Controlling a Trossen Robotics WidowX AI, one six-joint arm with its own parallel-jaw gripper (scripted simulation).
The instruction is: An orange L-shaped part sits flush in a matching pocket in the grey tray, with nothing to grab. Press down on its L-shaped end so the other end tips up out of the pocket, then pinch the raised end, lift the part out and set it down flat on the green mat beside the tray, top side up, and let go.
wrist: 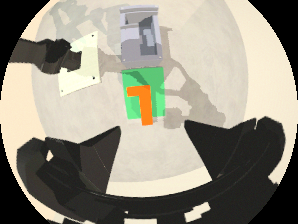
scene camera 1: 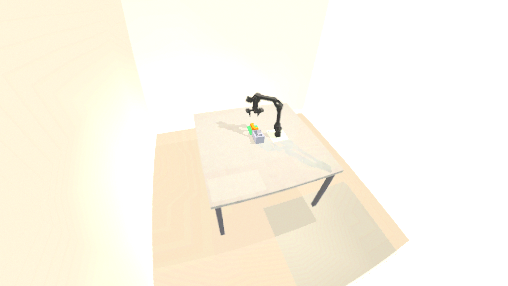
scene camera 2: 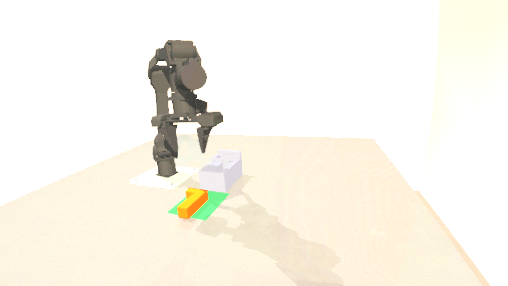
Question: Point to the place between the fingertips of my gripper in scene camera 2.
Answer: At 189, 152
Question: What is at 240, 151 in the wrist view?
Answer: My gripper.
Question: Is my gripper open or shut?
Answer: Open.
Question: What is my gripper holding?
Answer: Nothing.
